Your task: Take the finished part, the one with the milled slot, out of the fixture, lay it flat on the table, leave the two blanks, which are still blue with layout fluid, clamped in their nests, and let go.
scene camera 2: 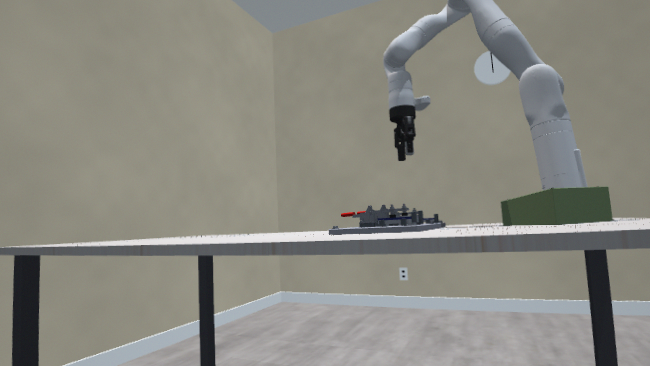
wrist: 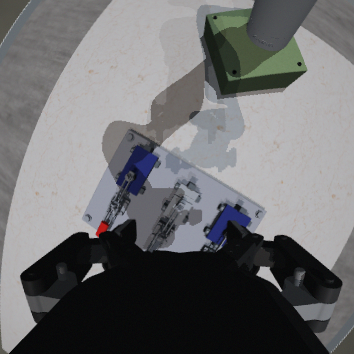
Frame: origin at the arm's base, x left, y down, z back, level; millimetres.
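Seen in the pictures: gripper, fingertip midpoint: (scene camera 2: 405, 158) (wrist: 180, 230); arm's base at its link origin: (scene camera 2: 564, 192) (wrist: 267, 32).
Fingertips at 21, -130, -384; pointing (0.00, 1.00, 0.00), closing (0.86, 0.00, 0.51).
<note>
Offsets run from my fingertips to a thing's top centre, as dx, dy, dz. "pt": to the spot under its first point. Level surfaces: height alone.
The fixture's grey base plate (scene camera 2: 345, 231) (wrist: 102, 197) lies on the table. In the wrist view one blue blank {-108, +175, +0} (wrist: 144, 162) is in the left nest under its clamp, and the other blue blank {+112, +170, -5} (wrist: 219, 228) is in the right nest, partly hidden by a finger. The finished part {+2, +165, -10} (wrist: 186, 193) appears pale grey in the middle nest among clamp parts and shadow; its slot cannot be made out. My gripper (scene camera 2: 405, 156) (wrist: 180, 230) is open and empty, pointing down well above the fixture. Its body hides the fixture's near edge in the wrist view.
The left clamp's red handle {-108, +154, -140} (wrist: 102, 229) sticks out beside the left finger. Red handles {pt +120, +155, -136} (scene camera 2: 348, 214) also show at the fixture's left end in the scene view. The green robot base block (scene camera 2: 582, 206) (wrist: 275, 59) stands on the table {dy +206} (scene camera 2: 225, 241) (wrist: 60, 150) beyond the fixture.
</note>
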